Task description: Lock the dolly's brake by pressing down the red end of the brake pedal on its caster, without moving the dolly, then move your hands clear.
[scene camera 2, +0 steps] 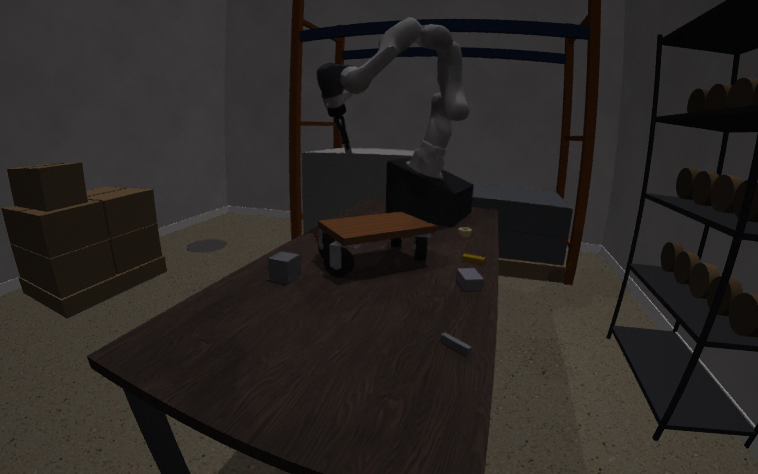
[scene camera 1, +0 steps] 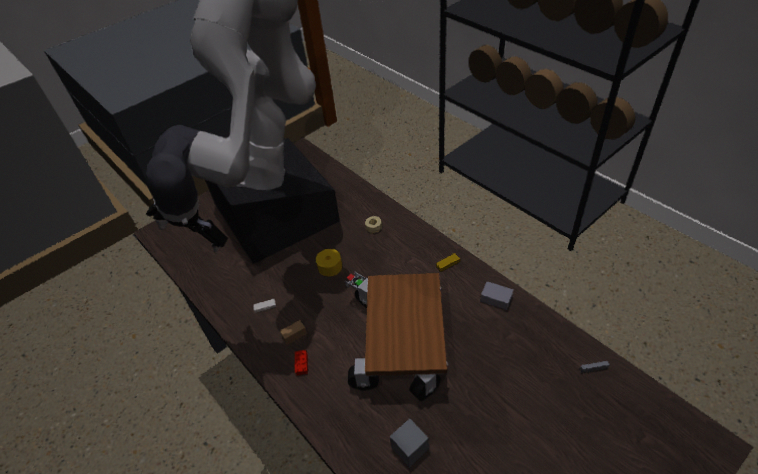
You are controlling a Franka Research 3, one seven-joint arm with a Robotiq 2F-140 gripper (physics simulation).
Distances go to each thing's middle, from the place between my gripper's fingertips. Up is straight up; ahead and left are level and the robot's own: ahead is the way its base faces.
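There is the dolly (scene camera 1: pixel 404 330), and my hand is far above it. My hand is also a long way to the right of the dolly, and far short of it.
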